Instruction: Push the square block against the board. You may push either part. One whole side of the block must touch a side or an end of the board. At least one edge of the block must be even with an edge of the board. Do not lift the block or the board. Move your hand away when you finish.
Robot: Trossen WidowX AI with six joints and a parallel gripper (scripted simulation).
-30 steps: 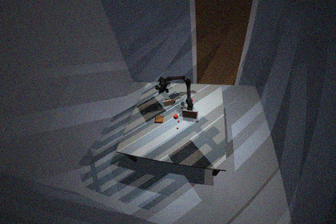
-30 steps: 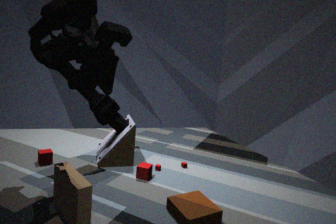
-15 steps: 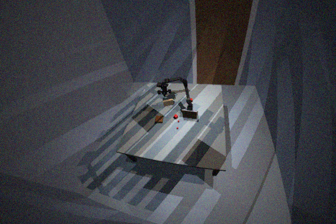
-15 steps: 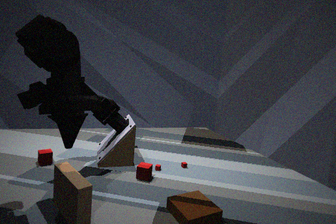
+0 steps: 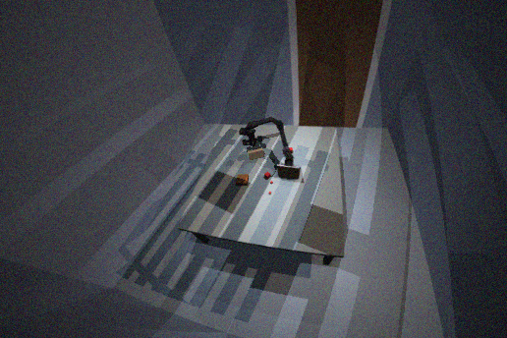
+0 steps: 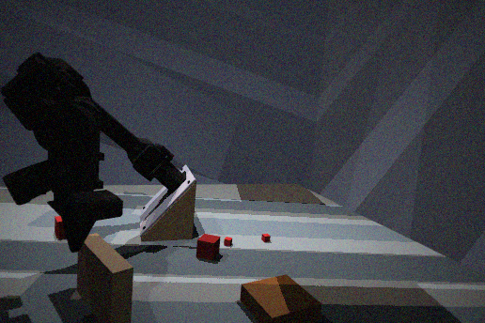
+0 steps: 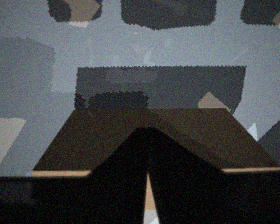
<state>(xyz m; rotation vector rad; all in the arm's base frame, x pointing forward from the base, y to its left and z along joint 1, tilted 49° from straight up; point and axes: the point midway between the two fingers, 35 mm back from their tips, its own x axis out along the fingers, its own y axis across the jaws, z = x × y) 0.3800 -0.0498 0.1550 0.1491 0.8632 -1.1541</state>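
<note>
The tan board lies 30 mm behind my gripper tip, 30 mm to the left of it and 60 mm below it. The rest, counted from my gripper tip: square block (320 mm to the left, 100 mm below).
</note>
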